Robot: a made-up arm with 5 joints. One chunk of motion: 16 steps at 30 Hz.
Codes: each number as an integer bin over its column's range. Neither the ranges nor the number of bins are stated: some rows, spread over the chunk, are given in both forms.
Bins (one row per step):
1: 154 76 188 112 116 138
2: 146 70 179 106 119 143
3: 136 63 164 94 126 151
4: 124 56 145 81 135 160
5: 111 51 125 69 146 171
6: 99 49 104 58 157 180
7: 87 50 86 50 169 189
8: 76 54 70 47 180 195
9: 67 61 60 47 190 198
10: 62 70 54 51 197 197
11: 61 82 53 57 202 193
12: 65 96 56 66 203 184
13: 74 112 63 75 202 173
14: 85 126 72 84 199 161
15: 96 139 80 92 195 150
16: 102 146 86 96 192 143
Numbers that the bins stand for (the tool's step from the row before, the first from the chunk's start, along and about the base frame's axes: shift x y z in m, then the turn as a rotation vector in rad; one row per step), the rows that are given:
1: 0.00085 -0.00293 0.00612 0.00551 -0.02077 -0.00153
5: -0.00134 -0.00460 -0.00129 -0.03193 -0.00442 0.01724
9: -0.00358 -0.00393 -0.00894 -0.05108 0.01957 0.03259
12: -0.00369 -0.00160 -0.00941 -0.03454 0.02665 0.02463
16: -0.00180 0.00173 -0.00588 -0.00842 0.02066 0.00131
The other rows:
2: 0.00044 -0.00333 0.00506 0.00028 -0.01913 0.00131
3: -0.00007 -0.00380 0.00329 -0.01016 -0.01532 0.00586
4: -0.00068 -0.00427 0.00106 -0.02148 -0.01041 0.01098
6: -0.00195 -0.00473 -0.00376 -0.04151 0.00158 0.02235
7: -0.00256 -0.00467 -0.00588 -0.04847 0.00812 0.02747
8: -0.00313 -0.00440 -0.00776 -0.05108 0.01412 0.03088
10: -0.00384 -0.00333 -0.00965 -0.04760 0.02338 0.03202
11: -0.00389 -0.00253 -0.00976 -0.04238 0.02611 0.02975
13: -0.00323 -0.00053 -0.00859 -0.02671 0.02611 0.01837
14: -0.00267 0.00040 -0.00753 -0.01887 0.02447 0.01155
15: -0.00211 0.00127 -0.00659 -0.01191 0.02229 0.00529

